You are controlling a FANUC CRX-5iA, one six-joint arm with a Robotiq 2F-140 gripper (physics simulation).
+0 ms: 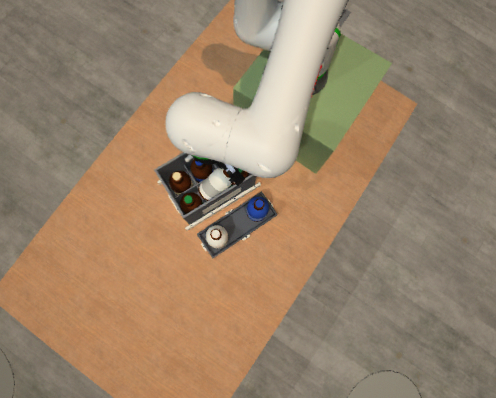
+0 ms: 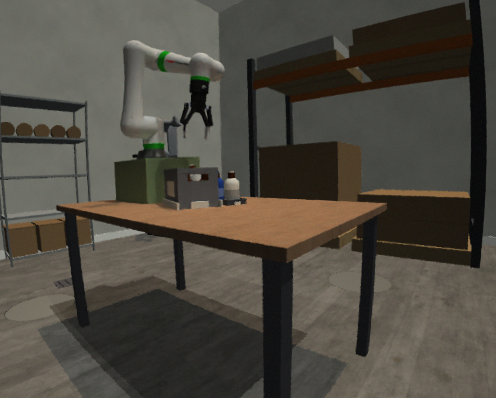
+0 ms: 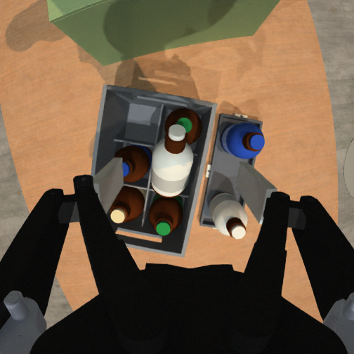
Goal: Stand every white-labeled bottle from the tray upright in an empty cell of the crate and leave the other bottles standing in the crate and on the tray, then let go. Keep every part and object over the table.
Labels:
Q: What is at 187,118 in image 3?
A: A green-capped brown bottle.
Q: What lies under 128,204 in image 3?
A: A cream-capped brown bottle.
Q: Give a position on a blue bottle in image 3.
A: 245,140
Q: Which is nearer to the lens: the blue-capped brown bottle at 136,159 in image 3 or the white bottle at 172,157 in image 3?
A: The white bottle.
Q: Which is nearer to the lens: the green-capped brown bottle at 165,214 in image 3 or the white bottle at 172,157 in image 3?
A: The white bottle.

